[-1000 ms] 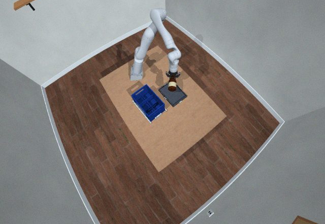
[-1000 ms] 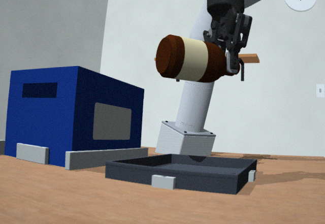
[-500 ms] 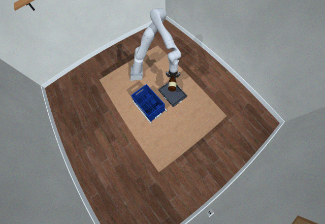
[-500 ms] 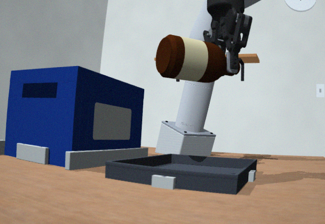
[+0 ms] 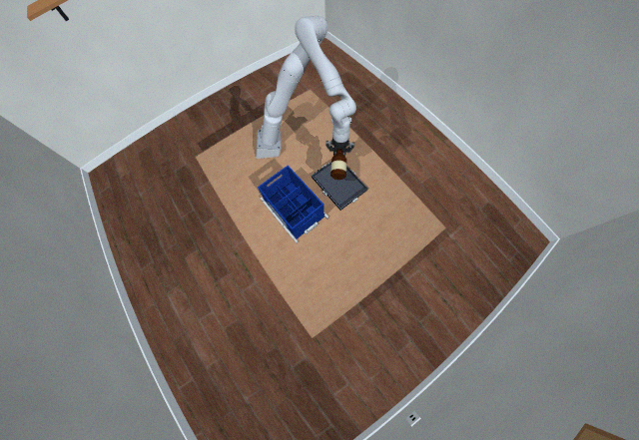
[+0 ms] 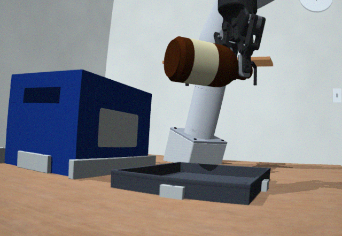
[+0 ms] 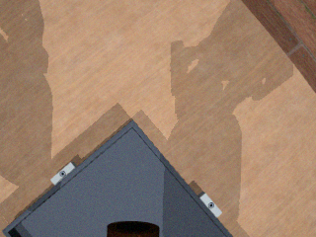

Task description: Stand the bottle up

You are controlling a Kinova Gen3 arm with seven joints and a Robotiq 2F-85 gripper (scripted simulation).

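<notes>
The brown bottle lies 30 mm ahead of my hand and 40 mm to the right of it. Round my hand: blue crate: 20 mm behind, 320 mm to the right, 120 mm below; tray: 50 mm ahead, 40 mm to the right, 190 mm below.
</notes>
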